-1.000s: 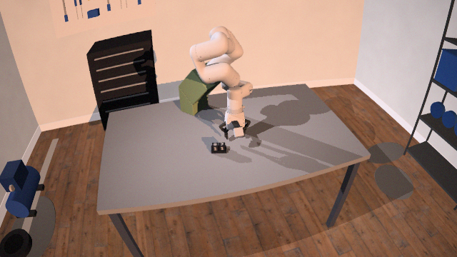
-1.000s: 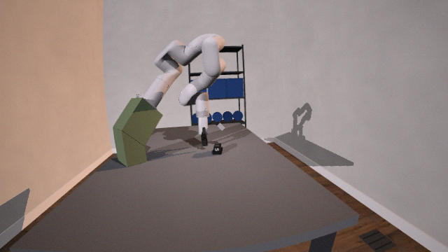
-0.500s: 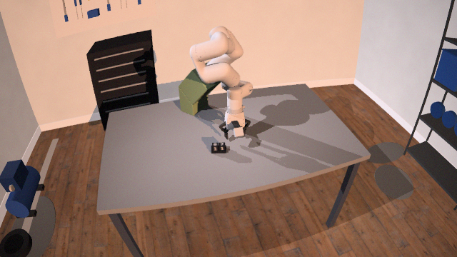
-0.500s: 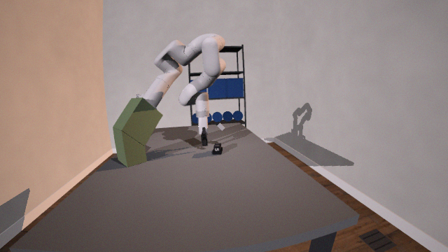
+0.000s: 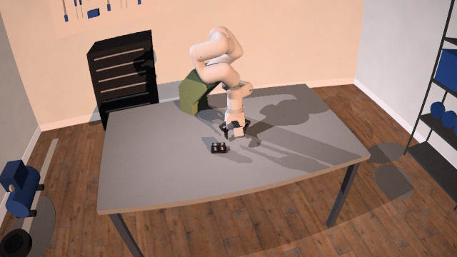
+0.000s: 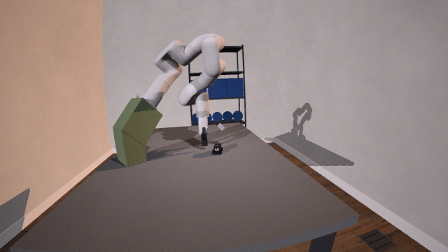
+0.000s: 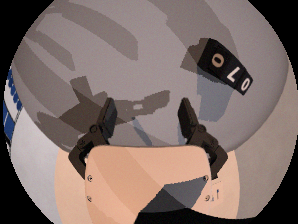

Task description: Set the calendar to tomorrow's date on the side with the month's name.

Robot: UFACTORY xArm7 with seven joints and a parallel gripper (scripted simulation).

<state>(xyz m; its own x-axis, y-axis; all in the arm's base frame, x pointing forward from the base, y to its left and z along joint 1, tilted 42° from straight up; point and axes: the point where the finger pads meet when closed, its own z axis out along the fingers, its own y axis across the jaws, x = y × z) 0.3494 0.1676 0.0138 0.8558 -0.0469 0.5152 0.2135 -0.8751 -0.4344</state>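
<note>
Right now my hand is 9 cm to the left of the black calendar tray, 9 cm short of it and 2 cm above it.
</note>
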